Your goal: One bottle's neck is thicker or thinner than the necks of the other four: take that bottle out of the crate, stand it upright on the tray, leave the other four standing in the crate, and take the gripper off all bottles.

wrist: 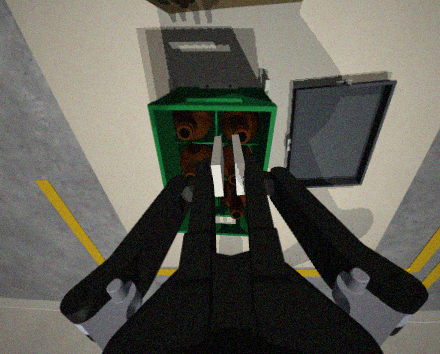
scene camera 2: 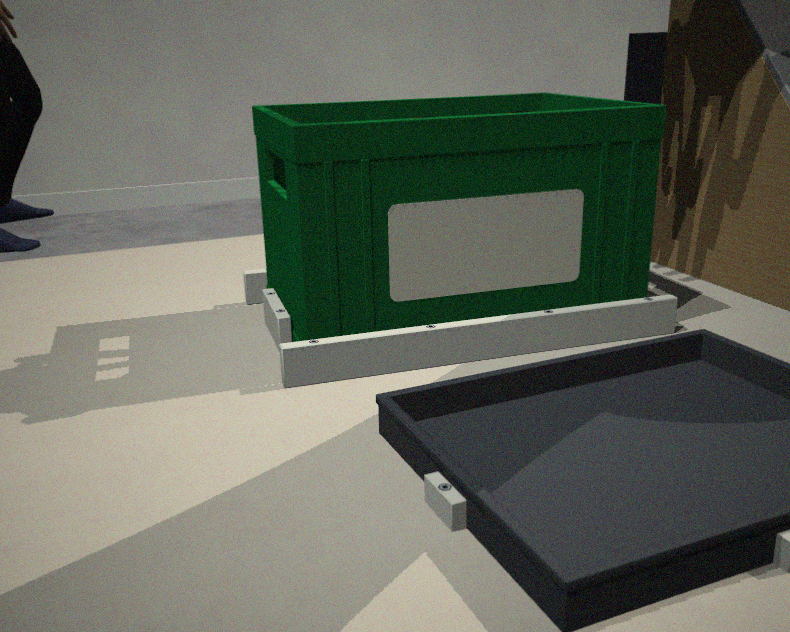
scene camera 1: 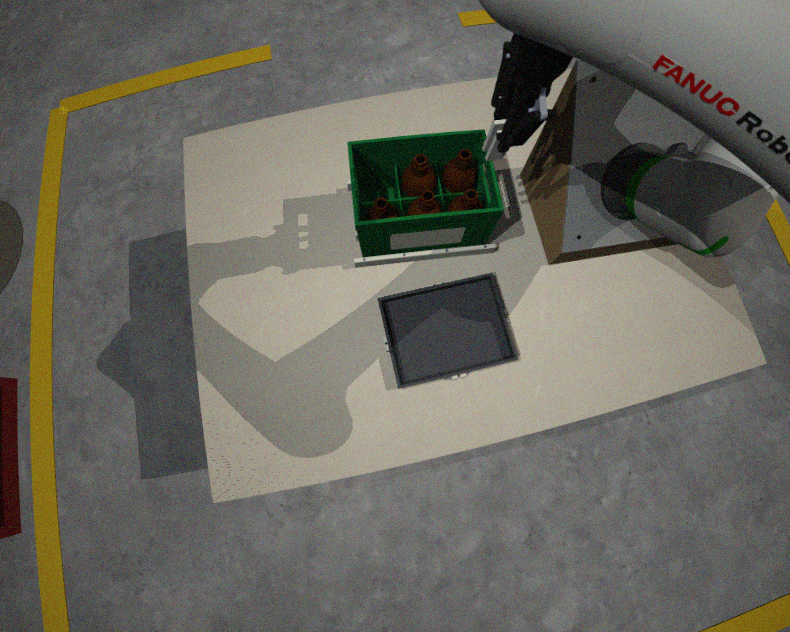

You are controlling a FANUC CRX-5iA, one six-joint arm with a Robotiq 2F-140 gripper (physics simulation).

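Places are measured from the arm's base along level axes (x back, y left, z down), in metres.
Where they show: gripper, fingertip midpoint: (wrist: 227, 148) (scene camera 1: 492, 153); arm's base at its link origin: (scene camera 1: 633, 181).
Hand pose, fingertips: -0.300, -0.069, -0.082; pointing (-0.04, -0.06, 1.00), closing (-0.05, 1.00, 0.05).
Note:
Things, the pixels of their top centre, and the offset from my fingertips, as dx, dy, dz. "spot": a spot on its surface instead.
- green crate at its top centre: (scene camera 2: 443, 106) (wrist: 212, 184) (scene camera 1: 423, 173) -0.104, -0.043, +0.081
- left bottle at its top centre: (scene camera 1: 381, 203) (wrist: 236, 214) -0.195, -0.009, +0.093
- dark tray at a spot on its surface: (scene camera 2: 645, 461) (scene camera 1: 441, 335) (wrist: 332, 144) spot: -0.133, +0.235, +0.251
The green crate (scene camera 1: 428, 219) (scene camera 2: 342, 141) (wrist: 212, 107) holds five brown bottles upright. The back row in scene camera 1 has a right bottle (scene camera 1: 459, 176) (wrist: 192, 120) and a middle bottle (scene camera 1: 419, 179) (wrist: 194, 156). The front row has a right bottle (scene camera 1: 470, 199), a middle bottle (scene camera 1: 427, 202) and a left bottle (scene camera 1: 380, 209) (wrist: 236, 213). I cannot tell which neck differs. My gripper (scene camera 1: 494, 138) (wrist: 227, 148) is shut with a narrow gap, empty, above the crate; its fingers partly hide bottles in the wrist view. The dark tray (scene camera 1: 448, 329) (scene camera 2: 645, 461) (wrist: 335, 135) bears no bottle.
Pale rails (scene camera 1: 428, 255) (scene camera 2: 487, 337) edge the crate's base. The crate's back left cell in scene camera 1 is empty. The robot's wooden-sided pedestal (scene camera 1: 550, 191) (scene camera 2: 724, 197) stands beyond the crate. A person's legs (scene camera 2: 16, 112) show behind in scene camera 2.

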